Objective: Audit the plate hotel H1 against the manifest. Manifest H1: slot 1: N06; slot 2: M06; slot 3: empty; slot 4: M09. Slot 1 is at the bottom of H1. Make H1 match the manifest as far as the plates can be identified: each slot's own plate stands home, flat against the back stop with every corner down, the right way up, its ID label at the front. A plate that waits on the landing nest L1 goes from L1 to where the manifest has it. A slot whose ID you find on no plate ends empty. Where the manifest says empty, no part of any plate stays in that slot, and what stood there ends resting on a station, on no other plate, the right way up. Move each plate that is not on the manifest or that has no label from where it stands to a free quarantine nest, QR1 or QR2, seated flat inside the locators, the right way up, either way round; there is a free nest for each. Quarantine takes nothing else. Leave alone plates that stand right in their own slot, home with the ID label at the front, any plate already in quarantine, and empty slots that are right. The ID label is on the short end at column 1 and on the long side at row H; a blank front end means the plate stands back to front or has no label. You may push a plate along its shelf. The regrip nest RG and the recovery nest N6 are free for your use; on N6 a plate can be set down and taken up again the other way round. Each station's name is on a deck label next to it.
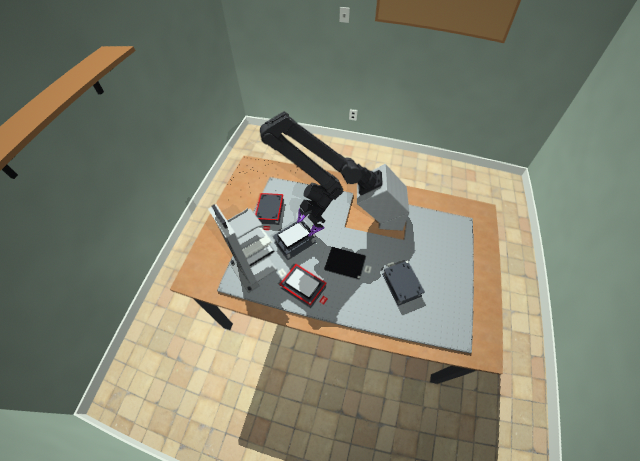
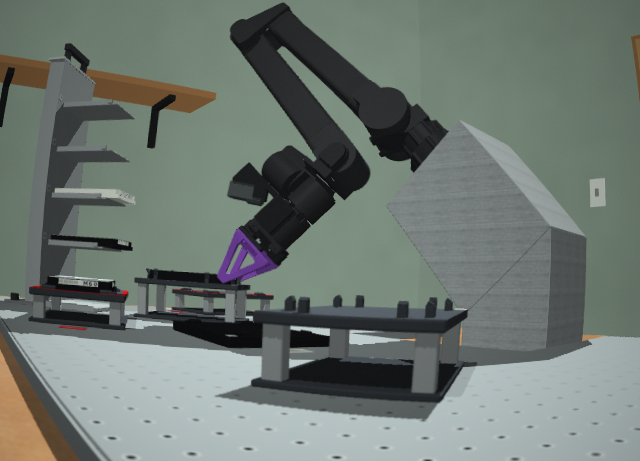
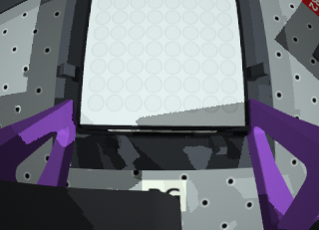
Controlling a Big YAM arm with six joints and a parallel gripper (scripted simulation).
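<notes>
Now: hand 4 cm short of the regrip nest, 4 cm to the left of it and 1 cm above it. Round my hand: H1 deck label (20 cm ahead, 9 cm to the right, 7 cm below); then RG deck label (3 cm behind, 4 cm to the left, 7 cm below); then QR2 deck label (4 cm behind, 20 cm to the right, 7 cm below).
</notes>
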